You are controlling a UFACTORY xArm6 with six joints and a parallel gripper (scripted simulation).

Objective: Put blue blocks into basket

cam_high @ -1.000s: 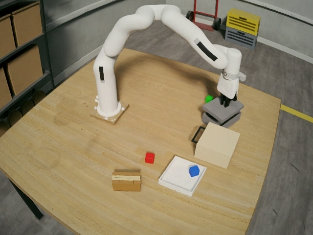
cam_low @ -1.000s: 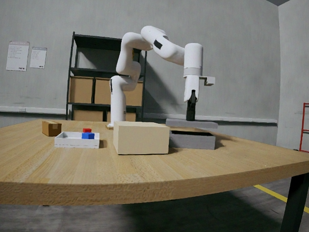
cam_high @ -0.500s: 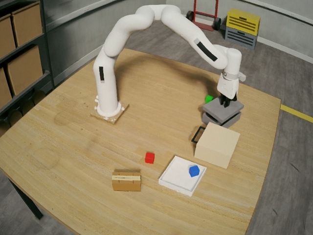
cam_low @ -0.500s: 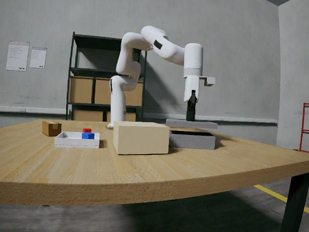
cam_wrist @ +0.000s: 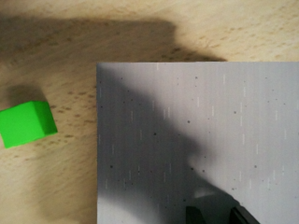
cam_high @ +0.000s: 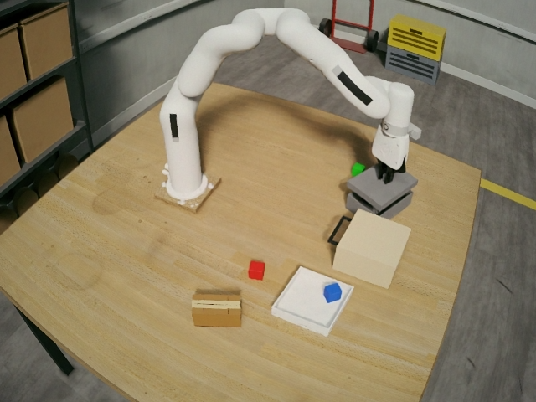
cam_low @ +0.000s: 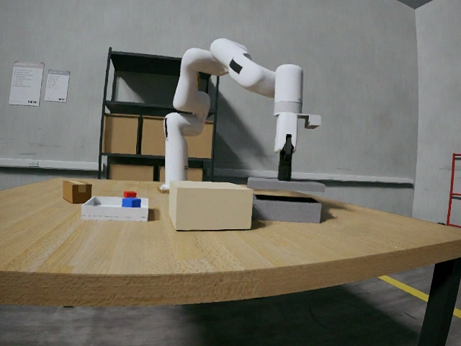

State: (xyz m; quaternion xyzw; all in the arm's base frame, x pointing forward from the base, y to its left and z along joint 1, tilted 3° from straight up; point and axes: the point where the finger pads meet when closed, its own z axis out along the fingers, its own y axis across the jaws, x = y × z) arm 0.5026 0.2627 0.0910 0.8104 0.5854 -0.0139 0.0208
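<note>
Right now the grey lid is 3 cm below my hand. From my hand the other things lie so: metal box (9 cm below); light wooden cabinet (6 cm ahead, 21 cm to the right, 8 cm below); white basket (42 cm to the right, 11 cm below).
</note>
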